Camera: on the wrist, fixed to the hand. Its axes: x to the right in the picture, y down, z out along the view.
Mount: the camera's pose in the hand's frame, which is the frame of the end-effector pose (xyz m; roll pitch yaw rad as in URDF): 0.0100 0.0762 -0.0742 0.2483 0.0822 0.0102
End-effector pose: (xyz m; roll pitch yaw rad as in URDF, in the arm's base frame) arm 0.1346 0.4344 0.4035 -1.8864 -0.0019 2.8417
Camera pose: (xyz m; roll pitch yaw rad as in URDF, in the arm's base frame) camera 0.1528 0.5274 0.3541 -1.6377 -0.0177 2.7604
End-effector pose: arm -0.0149 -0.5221 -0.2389 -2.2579 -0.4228 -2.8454
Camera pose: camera -0.0591 -0.4251 -0.2456 -1.9763 -0.4659 -2.9237
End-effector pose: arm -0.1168 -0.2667 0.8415 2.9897 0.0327 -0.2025
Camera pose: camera -0.1172 -0.3321 0.9260 -3.0456 -0.0501 -0.2001
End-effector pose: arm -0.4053 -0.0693 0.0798 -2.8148 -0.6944 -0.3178
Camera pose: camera -0.4558 -0.1537 0.1214 -2.5335 -0.7684 -0.3679
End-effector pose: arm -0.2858 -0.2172 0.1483 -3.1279 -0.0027 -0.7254
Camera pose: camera -0.3297 -0.2815 0.2215 -2.8795 -0.0848 -0.7367
